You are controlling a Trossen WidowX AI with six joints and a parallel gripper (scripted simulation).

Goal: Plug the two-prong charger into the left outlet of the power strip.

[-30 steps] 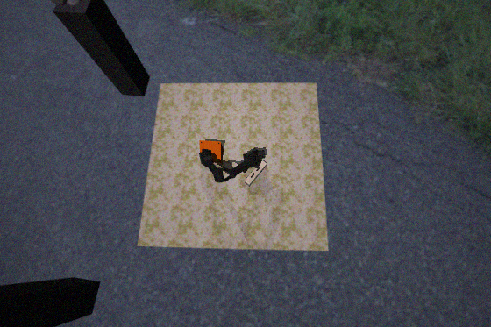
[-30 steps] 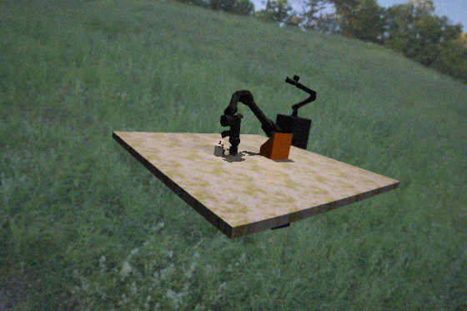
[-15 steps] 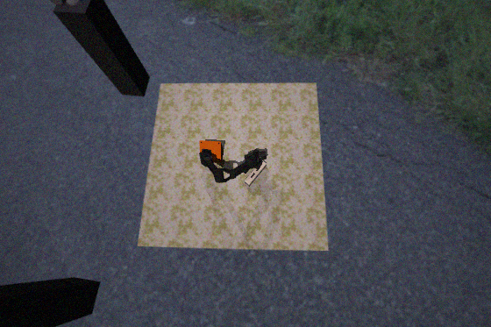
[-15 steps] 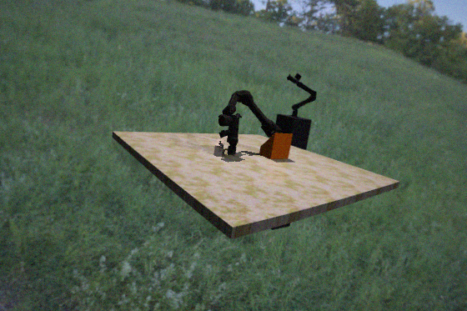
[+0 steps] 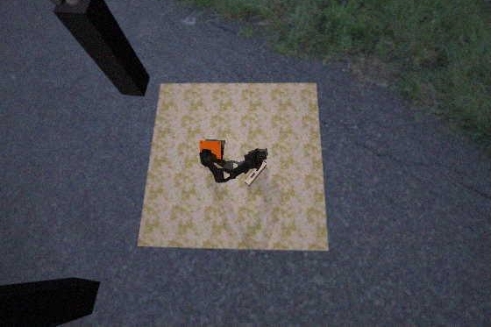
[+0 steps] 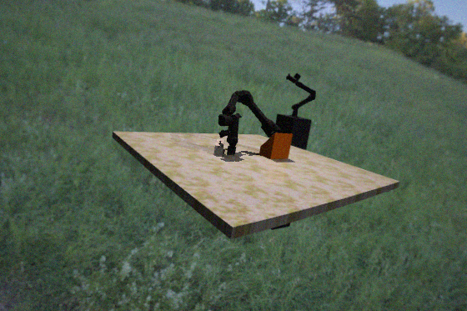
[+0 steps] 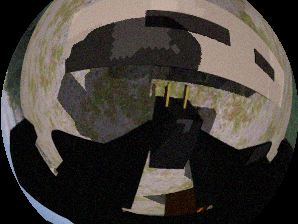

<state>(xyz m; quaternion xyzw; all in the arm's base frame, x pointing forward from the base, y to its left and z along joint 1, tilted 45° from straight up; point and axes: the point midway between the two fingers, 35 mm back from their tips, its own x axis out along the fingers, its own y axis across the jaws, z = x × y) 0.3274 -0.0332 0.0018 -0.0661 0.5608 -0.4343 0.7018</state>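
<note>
My gripper tip is 10 mm short of the dark charger, 10 mm to the left of it and 10 mm below it.
</note>
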